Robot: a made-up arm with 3 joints. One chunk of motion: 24 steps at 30 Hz.
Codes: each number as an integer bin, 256 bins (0 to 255) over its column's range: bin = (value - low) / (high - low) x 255, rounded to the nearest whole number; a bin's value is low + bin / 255 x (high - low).
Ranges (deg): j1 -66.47..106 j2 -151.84..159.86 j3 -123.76..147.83
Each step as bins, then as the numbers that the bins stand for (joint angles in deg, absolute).
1 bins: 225 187 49
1 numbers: 85.71 76.74 -71.57
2 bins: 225 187 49
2 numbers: 85.71 76.74 -71.57
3 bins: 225 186 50
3 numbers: 85.71 75.52 -70.51
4 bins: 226 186 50
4 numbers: 86.39 75.52 -70.51
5 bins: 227 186 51
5 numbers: 87.06 75.52 -69.44
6 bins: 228 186 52
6 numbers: 87.74 75.52 -68.38
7 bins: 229 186 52
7 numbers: 88.41 75.52 -68.38
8 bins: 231 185 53
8 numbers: 89.77 74.30 -67.31
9 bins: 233 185 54
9 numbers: 91.12 74.30 -66.25
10 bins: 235 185 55
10 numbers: 92.47 74.30 -65.18
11 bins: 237 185 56
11 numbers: 93.83 74.30 -64.12
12 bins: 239 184 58
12 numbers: 95.18 73.07 -61.99
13 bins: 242 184 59
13 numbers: 97.21 73.07 -60.92
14 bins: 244 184 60
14 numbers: 98.56 73.07 -59.86
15 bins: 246 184 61
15 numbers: 99.91 73.07 -58.79
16 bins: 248 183 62
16 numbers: 101.27 71.85 -57.73
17 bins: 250 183 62
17 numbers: 102.62 71.85 -57.73
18 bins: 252 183 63
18 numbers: 103.97 71.85 -56.66
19 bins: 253 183 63
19 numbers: 104.65 71.85 -56.66
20 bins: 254 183 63
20 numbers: 105.32 71.85 -56.66
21 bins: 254 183 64
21 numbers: 105.32 71.85 -55.60
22 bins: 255 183 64
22 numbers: 106.00 71.85 -55.60
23 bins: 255 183 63
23 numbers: 106.00 71.85 -56.66
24 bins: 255 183 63
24 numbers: 106.00 71.85 -56.66
